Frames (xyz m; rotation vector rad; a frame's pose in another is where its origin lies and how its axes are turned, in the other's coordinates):
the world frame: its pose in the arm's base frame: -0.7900 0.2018 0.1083 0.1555 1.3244 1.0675
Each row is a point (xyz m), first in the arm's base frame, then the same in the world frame.
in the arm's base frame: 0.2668 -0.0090 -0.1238
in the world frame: -0.1189 -0.8334 0.7116
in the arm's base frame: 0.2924 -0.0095 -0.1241
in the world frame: -0.1223 -0.8477 0.7326
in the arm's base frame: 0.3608 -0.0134 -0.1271
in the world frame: -0.1316 -0.8886 0.7869
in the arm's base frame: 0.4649 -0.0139 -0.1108
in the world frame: -0.1567 -0.9345 0.8783
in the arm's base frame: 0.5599 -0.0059 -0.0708
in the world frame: -0.1914 -0.9557 0.9734
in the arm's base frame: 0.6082 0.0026 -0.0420
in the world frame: -0.2119 -0.9586 1.0264
